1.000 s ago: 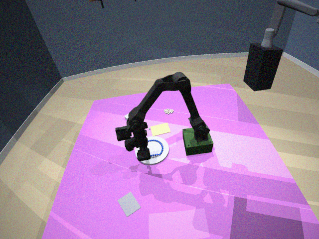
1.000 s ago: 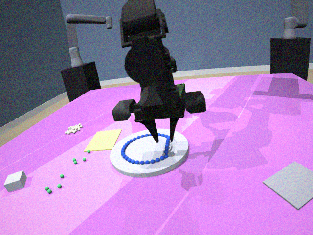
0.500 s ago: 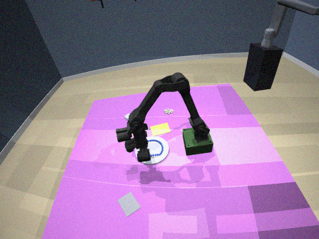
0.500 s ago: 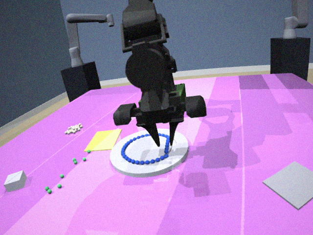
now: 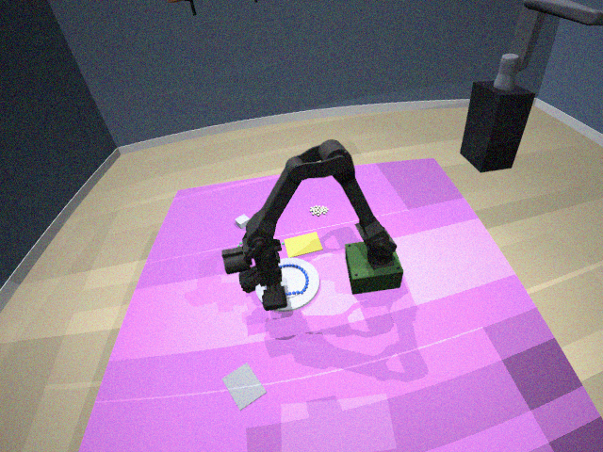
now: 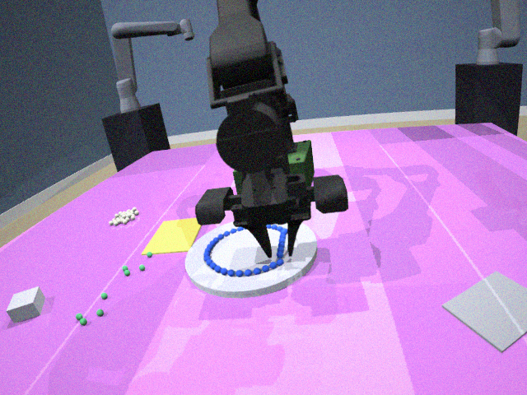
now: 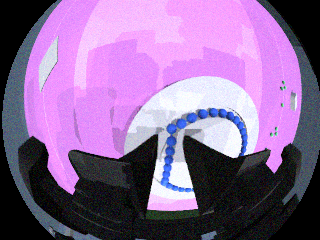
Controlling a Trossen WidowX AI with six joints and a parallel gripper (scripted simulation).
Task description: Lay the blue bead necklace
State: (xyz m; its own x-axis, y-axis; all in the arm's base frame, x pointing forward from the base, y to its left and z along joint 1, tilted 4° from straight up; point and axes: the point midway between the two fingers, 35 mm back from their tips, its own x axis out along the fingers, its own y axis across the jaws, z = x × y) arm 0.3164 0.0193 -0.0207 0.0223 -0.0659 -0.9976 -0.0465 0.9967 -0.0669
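My gripper tip is now 30 mm past the round white bead board, 50 mm to the left of it and 10 mm above it. From my gripper tip the other things lie so: yellow sheet 100 mm behind, 210 mm to the right, 20 mm below; then grey tile 110 mm ahead, 250 mm to the left, 20 mm below; then cube 120 mm ahead, 380 mm to the right, 10 mm below.
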